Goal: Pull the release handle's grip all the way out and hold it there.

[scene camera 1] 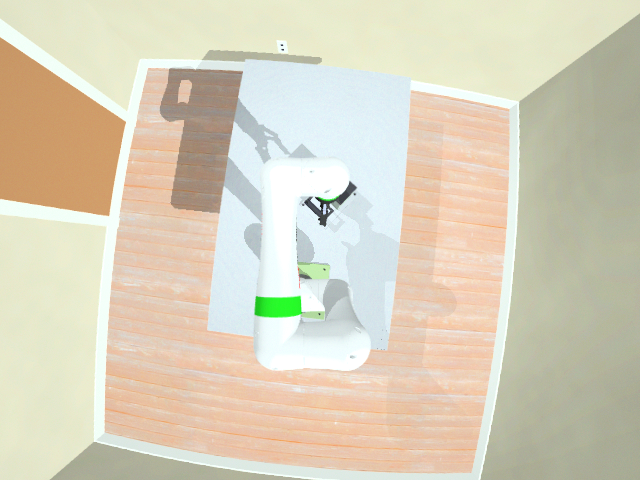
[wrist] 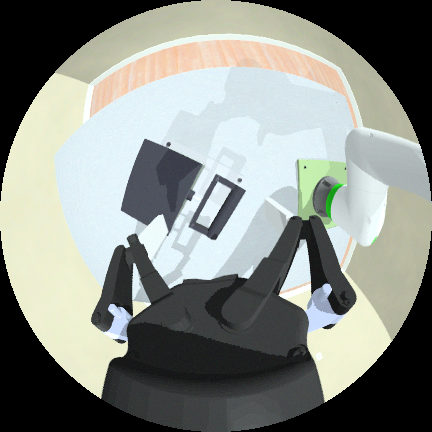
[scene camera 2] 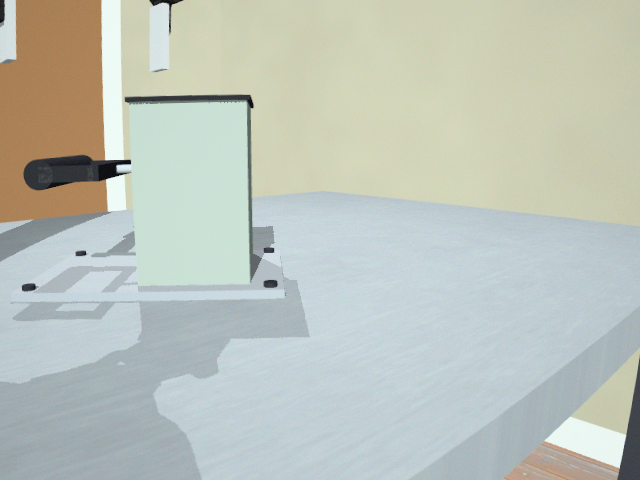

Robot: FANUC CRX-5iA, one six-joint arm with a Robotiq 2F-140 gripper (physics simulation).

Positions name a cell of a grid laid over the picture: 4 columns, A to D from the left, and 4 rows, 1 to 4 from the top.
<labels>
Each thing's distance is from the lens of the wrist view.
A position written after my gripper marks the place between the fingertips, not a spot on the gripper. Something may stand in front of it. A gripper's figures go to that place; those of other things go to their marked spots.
my gripper (wrist: B2): 0.19 m
pale base plate (wrist: B2): 0.37 m
</labels>
